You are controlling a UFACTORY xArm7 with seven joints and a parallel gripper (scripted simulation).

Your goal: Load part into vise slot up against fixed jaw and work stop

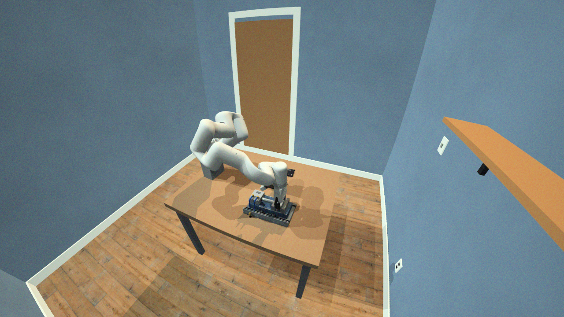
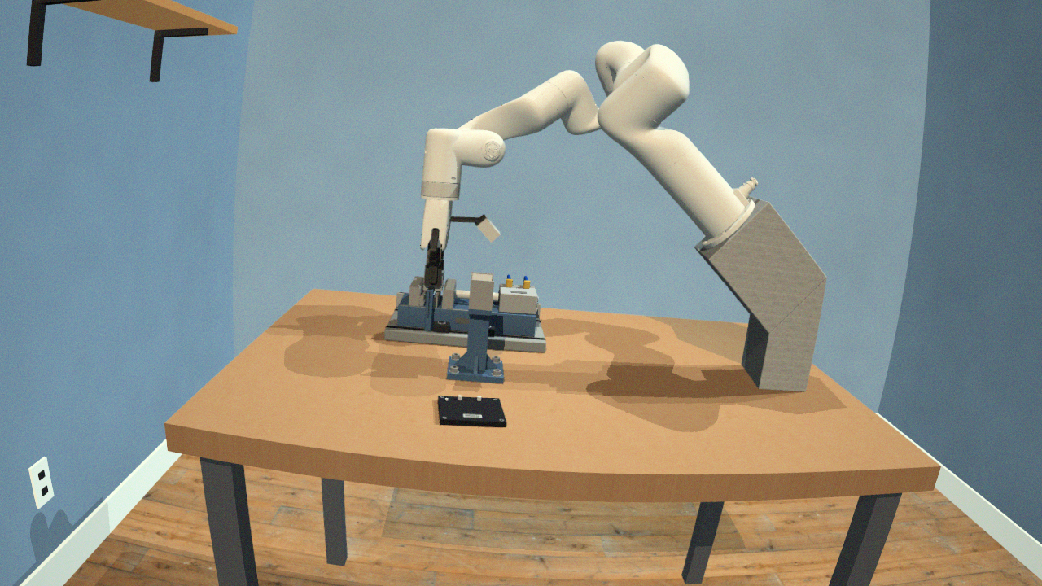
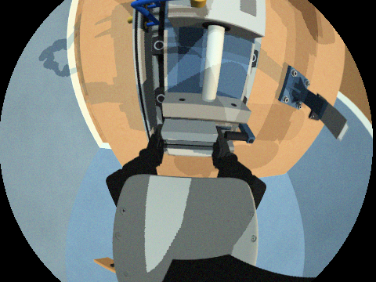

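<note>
Right now my hand is 10 mm above the grey block. Round my hand: fixed jaw 30 mm below, 30 mm ahead, 20 mm to the left; moving jaw 30 mm below, 30 mm behind, 20 mm to the left; work stop 70 mm to the left, 20 mm below, 10 mm ahead.
</note>
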